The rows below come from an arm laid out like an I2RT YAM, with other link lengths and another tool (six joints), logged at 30 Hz.
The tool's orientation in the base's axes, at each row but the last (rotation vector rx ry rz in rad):
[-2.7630 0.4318 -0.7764]
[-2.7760 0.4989 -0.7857]
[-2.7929 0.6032 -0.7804]
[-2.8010 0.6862 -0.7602]
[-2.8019 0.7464 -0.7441]
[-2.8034 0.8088 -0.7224]
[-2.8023 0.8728 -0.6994]
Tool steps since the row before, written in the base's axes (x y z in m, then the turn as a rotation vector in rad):
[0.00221 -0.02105 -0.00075 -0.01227 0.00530 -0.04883]
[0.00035 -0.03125 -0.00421 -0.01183 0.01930 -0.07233]
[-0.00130 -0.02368 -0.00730 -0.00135 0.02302 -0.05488]
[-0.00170 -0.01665 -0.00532 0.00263 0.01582 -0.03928]
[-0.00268 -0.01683 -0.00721 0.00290 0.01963 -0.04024]
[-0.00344 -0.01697 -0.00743 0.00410 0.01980 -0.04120]
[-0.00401 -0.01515 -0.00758 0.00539 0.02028 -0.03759]
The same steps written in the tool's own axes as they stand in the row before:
[0.00866 0.01928 -0.00129 -0.03461 0.01258 0.03474]
[0.01008 0.02988 0.00024 -0.05050 0.00644 0.05614]
[0.00579 0.02379 0.00402 -0.03596 -0.00522 0.04715]
[0.00418 0.01676 0.00316 -0.02267 -0.00455 0.03557]
[0.00334 0.01759 0.00466 -0.02479 -0.00771 0.03659]
[0.00344 0.01787 0.00489 -0.02438 -0.00817 0.03801]
[0.00265 0.01642 0.00513 -0.02230 -0.01012 0.03541]

